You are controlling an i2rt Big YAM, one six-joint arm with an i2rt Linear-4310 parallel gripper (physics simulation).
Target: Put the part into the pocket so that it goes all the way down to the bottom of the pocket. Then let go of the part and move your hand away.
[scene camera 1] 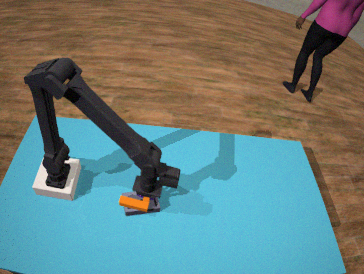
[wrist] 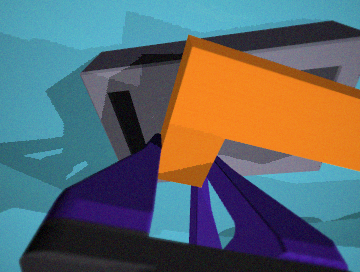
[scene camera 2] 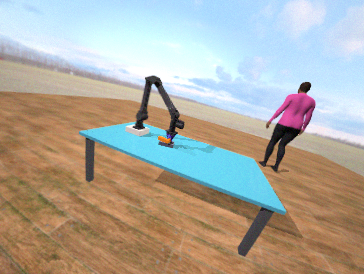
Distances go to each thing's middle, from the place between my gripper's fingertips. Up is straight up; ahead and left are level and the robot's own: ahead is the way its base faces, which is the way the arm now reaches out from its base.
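Scene:
The grey pocket block (wrist: pixel 130 88) is 20 mm behind my hand, 10 mm to the right of it and 30 mm below it. My gripper is 50 mm past the orange L-shaped block (wrist: pixel 220 93), 30 mm to the left of it and 10 mm below it.

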